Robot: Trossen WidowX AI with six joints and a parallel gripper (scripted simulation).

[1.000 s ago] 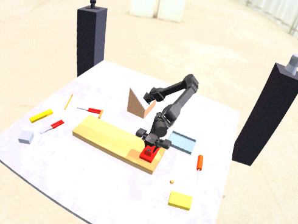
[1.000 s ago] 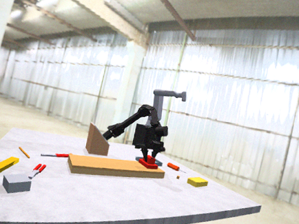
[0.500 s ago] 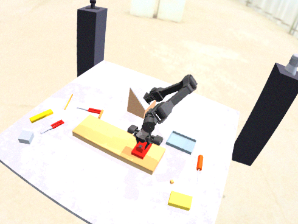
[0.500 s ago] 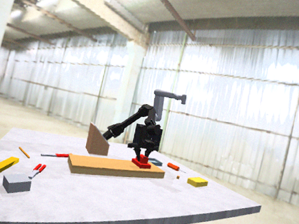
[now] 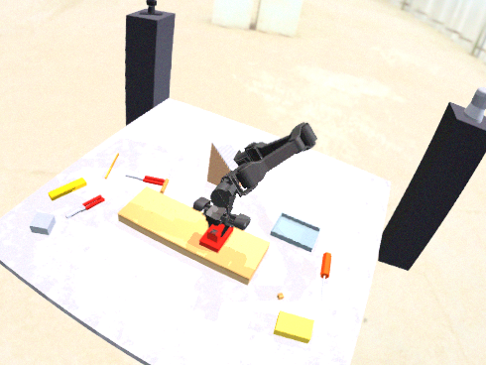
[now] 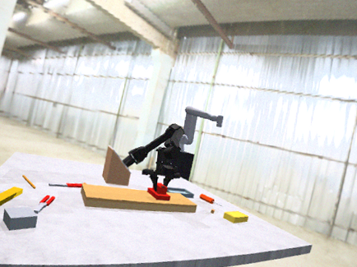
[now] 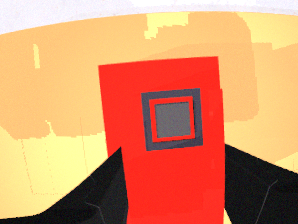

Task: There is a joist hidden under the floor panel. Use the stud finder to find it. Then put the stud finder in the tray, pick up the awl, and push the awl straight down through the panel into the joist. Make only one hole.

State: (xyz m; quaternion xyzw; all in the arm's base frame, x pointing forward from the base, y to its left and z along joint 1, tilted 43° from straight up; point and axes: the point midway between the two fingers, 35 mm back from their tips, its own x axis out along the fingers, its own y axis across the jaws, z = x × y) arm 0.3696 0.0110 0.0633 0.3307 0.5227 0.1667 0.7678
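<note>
The tray lies 19 cm behind my gripper tip, 25 cm to the left of it and 5 cm below it. Also, from my gripper tip: yellow pad 21 cm ahead, 34 cm to the left, 5 cm below; then red stud finder 2 cm above; then awl 23 cm behind, 30 cm to the right, 6 cm below.
</note>
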